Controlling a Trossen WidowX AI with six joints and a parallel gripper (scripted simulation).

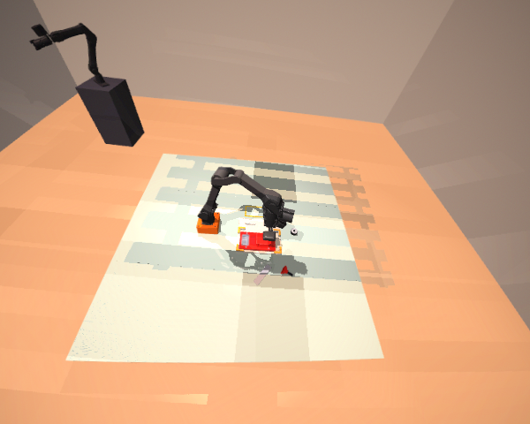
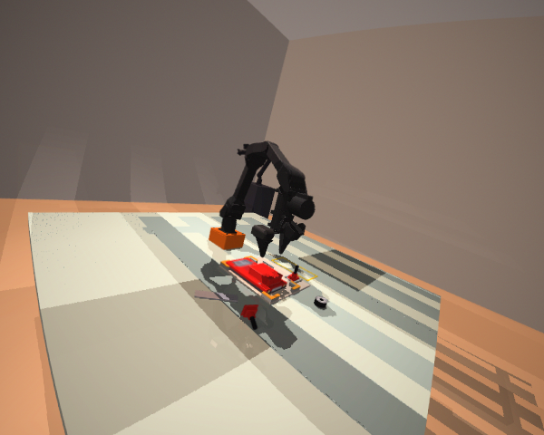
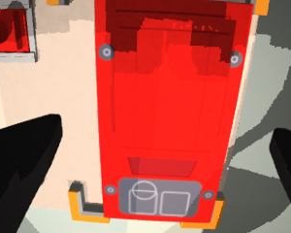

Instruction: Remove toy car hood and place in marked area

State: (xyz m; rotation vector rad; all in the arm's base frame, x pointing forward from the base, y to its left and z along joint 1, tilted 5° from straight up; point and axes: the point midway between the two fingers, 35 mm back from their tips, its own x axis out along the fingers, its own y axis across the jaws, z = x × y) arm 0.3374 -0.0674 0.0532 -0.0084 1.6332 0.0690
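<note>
My gripper tip is 70 mm above the red hood. Round my gripper tip: wheel (170 mm ahead, 90 mm to the left, 100 mm below); pale strip (190 mm to the right, 100 mm below).
</note>
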